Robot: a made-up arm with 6 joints. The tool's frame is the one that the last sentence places.
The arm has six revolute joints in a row. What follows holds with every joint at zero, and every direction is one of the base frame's. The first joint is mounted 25.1 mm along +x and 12.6 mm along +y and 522.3 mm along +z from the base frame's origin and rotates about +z. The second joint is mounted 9.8 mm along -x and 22 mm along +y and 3.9 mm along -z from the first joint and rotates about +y. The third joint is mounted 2.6 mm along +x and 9.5 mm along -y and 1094.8 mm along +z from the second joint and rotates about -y. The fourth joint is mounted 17.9 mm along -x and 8.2 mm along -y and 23.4 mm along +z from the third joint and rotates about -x. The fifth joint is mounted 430 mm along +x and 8.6 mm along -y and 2.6 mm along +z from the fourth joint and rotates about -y. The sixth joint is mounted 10.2 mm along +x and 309.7 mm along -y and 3.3 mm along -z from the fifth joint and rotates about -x. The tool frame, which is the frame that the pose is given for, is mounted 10.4 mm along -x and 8.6 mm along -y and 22.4 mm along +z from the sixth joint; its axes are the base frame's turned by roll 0.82, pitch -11.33 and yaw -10.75 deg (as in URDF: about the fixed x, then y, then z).
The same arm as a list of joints. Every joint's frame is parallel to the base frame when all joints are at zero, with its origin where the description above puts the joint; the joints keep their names.
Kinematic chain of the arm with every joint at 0, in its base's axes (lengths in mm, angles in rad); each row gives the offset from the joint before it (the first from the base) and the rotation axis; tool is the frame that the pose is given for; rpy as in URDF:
joint 1: xyz 25.1 12.6 522.3 axis +z
joint 2: xyz -9.8 22.0 -3.9 axis +y
joint 3: xyz 2.6 -9.5 1094.8 axis -y
joint 4: xyz -17.9 -8.2 23.4 axis -x
joint 5: xyz 430.0 -8.6 2.6 axis -y
joint 6: xyz 10.2 -309.7 -3.3 axis -x
tool: xyz -10.4 -8.6 22.4 rpy 0.0143 -0.1977 -0.1876

